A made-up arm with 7 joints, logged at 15 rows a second.
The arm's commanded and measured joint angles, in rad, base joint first. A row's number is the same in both.
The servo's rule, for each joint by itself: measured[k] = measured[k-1] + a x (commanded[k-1-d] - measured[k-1]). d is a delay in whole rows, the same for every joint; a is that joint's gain. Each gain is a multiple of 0.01, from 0.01 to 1. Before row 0 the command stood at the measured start. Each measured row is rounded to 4 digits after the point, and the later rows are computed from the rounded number. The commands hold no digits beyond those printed.
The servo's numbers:
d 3
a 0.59 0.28 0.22 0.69 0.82 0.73 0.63
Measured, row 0:
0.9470, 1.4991, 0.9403, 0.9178, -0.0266, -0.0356, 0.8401
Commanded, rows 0 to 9:
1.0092, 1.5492, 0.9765, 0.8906, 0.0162, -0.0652, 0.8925
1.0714, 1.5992, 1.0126, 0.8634, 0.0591, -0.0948, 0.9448
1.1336, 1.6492, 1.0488, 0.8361, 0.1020, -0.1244, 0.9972
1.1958, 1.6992, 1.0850, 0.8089, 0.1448, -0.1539, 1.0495
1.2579, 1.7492, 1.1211, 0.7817, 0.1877, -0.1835, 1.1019
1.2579, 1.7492, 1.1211, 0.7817, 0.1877, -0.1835, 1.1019
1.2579, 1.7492, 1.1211, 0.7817, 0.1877, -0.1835, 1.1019
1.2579, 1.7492, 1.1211, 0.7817, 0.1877, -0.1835, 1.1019
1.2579, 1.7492, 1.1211, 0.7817, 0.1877, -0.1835, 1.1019
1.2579, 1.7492, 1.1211, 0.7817, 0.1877, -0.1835, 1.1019
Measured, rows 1 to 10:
0.9470, 1.4991, 0.9403, 0.9178, -0.0266, -0.0356, 0.8401
0.9470, 1.4991, 0.9403, 0.9178, -0.0266, -0.0356, 0.8401
0.9470, 1.4991, 0.9403, 0.9178, -0.0266, -0.0356, 0.8401
0.9837, 1.5131, 0.9483, 0.8990, 0.0085, -0.0572, 0.8731
1.0354, 1.5372, 0.9624, 0.8744, 0.0500, -0.0846, 0.9183
1.0933, 1.5686, 0.9814, 0.8480, 0.0926, -0.1137, 0.9680
1.1538, 1.6052, 1.0042, 0.8210, 0.1354, -0.1430, 1.0193
1.2152, 1.6455, 1.0299, 0.7939, 0.1783, -0.1726, 1.0713
1.2404, 1.6745, 1.0500, 0.7855, 0.1860, -0.1806, 1.0906
1.2507, 1.6954, 1.0656, 0.7829, 0.1874, -0.1827, 1.0977

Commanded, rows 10 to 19:
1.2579, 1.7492, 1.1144, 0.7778, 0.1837, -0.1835, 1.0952
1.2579, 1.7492, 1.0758, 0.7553, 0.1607, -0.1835, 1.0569
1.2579, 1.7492, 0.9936, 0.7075, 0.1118, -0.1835, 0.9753
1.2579, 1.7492, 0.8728, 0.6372, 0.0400, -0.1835, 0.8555
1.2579, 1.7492, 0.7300, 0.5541, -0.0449, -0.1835, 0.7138
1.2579, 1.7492, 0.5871, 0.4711, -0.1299, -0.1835, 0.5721
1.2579, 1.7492, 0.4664, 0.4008, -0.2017, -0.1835, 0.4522
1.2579, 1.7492, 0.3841, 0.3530, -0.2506, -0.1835, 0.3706
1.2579, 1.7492, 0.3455, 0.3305, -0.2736, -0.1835, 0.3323
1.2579, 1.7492, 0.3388, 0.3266, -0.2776, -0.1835, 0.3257
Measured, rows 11 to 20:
1.2549, 1.7105, 1.0778, 0.7821, 0.1876, -0.1833, 1.1003
1.2567, 1.7213, 1.0873, 0.7818, 0.1877, -0.1834, 1.1013
1.2574, 1.7291, 1.0947, 0.7817, 0.1877, -0.1835, 1.1017
1.2577, 1.7347, 1.0990, 0.7790, 0.1844, -0.1835, 1.0976
1.2578, 1.7388, 1.0939, 0.7626, 0.1650, -0.1835, 1.0720
1.2579, 1.7417, 1.0718, 0.7246, 0.1214, -0.1835, 1.0111
1.2579, 1.7438, 1.0280, 0.6643, 0.0547, -0.1835, 0.9131
1.2579, 1.7453, 0.9624, 0.5883, -0.0270, -0.1835, 0.7875
1.2579, 1.7464, 0.8798, 0.5074, -0.1114, -0.1835, 0.6518
1.2579, 1.7472, 0.7889, 0.4338, -0.1854, -0.1835, 0.5261

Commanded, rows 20 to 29:
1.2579, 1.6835, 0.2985, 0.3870, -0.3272, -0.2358, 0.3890
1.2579, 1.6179, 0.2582, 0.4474, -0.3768, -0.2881, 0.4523
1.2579, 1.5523, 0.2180, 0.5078, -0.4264, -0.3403, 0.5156
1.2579, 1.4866, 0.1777, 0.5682, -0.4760, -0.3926, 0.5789
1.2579, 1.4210, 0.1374, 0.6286, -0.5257, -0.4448, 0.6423
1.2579, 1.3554, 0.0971, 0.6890, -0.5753, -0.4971, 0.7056
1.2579, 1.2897, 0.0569, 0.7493, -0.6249, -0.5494, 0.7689
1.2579, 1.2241, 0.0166, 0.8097, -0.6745, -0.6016, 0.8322
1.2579, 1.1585, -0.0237, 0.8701, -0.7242, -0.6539, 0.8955
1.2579, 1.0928, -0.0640, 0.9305, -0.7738, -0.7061, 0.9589
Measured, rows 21 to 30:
1.2579, 1.7478, 0.6998, 0.3780, -0.2389, -0.1835, 0.4281
1.2579, 1.7482, 0.6219, 0.3452, -0.2674, -0.1835, 0.3677
1.2579, 1.7485, 0.5596, 0.3324, -0.2758, -0.1835, 0.3412
1.2579, 1.7303, 0.5022, 0.3701, -0.3179, -0.2217, 0.3713
1.2579, 1.6988, 0.4485, 0.4234, -0.3662, -0.2702, 0.4223
1.2579, 1.6578, 0.3978, 0.4816, -0.4156, -0.3214, 0.4811
1.2579, 1.6099, 0.3494, 0.5414, -0.4651, -0.3734, 0.5427
1.2579, 1.5570, 0.3028, 0.6016, -0.5148, -0.4255, 0.6054
1.2579, 1.5006, 0.2575, 0.6619, -0.5644, -0.4778, 0.6685
1.2579, 1.4415, 0.2134, 0.7222, -0.6140, -0.5301, 0.7318

